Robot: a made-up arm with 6 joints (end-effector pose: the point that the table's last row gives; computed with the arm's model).
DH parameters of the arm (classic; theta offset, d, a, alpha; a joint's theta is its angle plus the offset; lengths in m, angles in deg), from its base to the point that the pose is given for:
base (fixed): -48.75 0 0.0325 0
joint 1: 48.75 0.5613 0.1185 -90
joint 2: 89.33 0 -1.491 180
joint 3: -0.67 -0.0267 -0.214 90
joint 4: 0 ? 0.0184 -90
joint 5: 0 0.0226 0.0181 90
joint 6: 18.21 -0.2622 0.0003 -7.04
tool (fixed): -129.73 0.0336 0 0
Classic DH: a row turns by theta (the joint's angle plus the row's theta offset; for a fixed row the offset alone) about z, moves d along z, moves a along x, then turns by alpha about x.
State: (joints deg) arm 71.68 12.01 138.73 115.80 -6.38 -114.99
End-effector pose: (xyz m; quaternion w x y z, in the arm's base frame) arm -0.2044 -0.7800 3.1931 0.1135 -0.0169 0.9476 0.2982
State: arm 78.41 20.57 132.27 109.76 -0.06 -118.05
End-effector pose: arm -0.0181 -0.2388 3.4130 0.1179 -0.1444 0.9717 0.1454
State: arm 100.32 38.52 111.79 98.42 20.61 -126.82
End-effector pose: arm -0.2795 1.2319 3.3866 0.1662 -0.5140 0.8106 -0.2263
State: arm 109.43 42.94 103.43 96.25 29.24 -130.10
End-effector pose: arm -0.6518 1.5750 3.2039 0.2034 -0.6237 0.6776 -0.3323
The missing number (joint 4, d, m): -1.4302
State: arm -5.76 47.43 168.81 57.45 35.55 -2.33
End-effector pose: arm 0.1403 0.0612 2.8199 0.4085 0.8443 0.2984 0.1769
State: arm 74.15 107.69 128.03 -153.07 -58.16 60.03
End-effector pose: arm 0.6573 2.7559 1.0345 0.0028 -0.8252 0.5259 -0.2063
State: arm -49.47 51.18 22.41 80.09 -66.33 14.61
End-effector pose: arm 1.6085 -2.2020 0.9589 0.6822 -0.1518 0.5298 0.4806
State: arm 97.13 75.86 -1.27 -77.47 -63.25 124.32
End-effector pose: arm -0.4765 1.9691 -0.5066 0.3174 -0.5307 0.0173 -0.7857
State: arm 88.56 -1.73 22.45 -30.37 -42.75 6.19
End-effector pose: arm -0.0391 1.4649 2.7376 0.1282 0.3650 -0.5049 0.7716
